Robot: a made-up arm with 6 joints. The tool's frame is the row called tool. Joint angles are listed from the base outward.
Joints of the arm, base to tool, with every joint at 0 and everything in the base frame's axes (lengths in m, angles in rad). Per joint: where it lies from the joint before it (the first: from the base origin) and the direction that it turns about. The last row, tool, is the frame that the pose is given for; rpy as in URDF.
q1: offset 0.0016 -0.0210 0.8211 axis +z
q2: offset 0.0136 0.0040 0.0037 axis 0 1 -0.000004
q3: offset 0.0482 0.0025 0.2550 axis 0 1 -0.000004
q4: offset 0.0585 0.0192 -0.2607 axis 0 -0.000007 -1
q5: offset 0.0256 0.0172 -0.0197 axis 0 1 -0.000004
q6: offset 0.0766 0.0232 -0.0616 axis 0 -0.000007 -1
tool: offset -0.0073 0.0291 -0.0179 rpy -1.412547 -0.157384 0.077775
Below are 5 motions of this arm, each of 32 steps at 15 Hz.
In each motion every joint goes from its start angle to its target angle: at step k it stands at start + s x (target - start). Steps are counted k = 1, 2, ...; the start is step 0. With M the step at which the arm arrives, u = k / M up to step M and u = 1 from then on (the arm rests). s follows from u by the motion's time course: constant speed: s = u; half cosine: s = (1 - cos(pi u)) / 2; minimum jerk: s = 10 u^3 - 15 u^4 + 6 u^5.
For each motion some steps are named. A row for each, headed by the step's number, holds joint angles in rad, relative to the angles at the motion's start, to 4 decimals.
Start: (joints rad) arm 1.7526 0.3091 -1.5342 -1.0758 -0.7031 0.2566
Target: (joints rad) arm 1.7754 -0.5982 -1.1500 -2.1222 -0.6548 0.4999
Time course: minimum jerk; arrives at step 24
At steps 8, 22, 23, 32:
8: 0.0048 -0.1904 0.0806 -0.2196 0.0101 0.0511
22: 0.0227 -0.9027 0.3822 -1.0411 0.0481 0.2421
23: 0.0228 -0.9067 0.3839 -1.0457 0.0483 0.2431
32: 0.0228 -0.9073 0.3842 -1.0464 0.0483 0.2433

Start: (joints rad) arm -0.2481 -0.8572 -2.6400 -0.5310 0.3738 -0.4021
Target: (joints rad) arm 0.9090 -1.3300 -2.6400 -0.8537 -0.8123 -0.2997
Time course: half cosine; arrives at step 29
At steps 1, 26, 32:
1: 0.0034 -0.0014 0.0000 -0.0009 -0.0035 0.0003
26: 1.1268 -0.4604 0.0000 -0.3143 -1.1551 0.0997
32: 1.1571 -0.4728 0.0000 -0.3227 -1.1861 0.1024

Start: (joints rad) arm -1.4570 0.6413 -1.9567 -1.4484 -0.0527 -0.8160
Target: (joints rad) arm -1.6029 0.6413 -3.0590 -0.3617 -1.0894 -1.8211
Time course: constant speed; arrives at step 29
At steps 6, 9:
6: -0.0302 0.0000 -0.2281 0.2248 -0.2145 -0.2080
9: -0.0453 0.0000 -0.3421 0.3373 -0.3217 -0.3119

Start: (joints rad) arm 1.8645 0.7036 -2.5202 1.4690 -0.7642 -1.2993
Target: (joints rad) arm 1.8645 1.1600 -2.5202 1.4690 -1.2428 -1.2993
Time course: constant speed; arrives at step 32
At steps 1, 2, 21, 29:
1: 0.0000 0.0143 0.0000 0.0000 -0.0150 0.0000
2: 0.0000 0.0285 0.0000 0.0000 -0.0299 0.0000
21: 0.0000 0.2995 0.0000 0.0000 -0.3141 0.0000
29: 0.0000 0.4136 0.0000 0.0000 -0.4337 0.0000

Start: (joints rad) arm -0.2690 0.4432 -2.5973 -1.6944 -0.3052 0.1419
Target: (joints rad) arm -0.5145 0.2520 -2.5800 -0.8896 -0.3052 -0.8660
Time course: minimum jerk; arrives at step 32
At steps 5, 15, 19, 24, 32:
5: -0.0073 -0.0057 0.0005 0.0240 0.0000 -0.0300
15: -0.1084 -0.0844 0.0076 0.3554 0.0000 -0.4450
19: -0.1649 -0.1284 0.0116 0.5406 0.0000 -0.6770
24: -0.2201 -0.1714 0.0155 0.7215 0.0000 -0.9036
32: -0.2455 -0.1912 0.0173 0.8048 0.0000 -1.0079

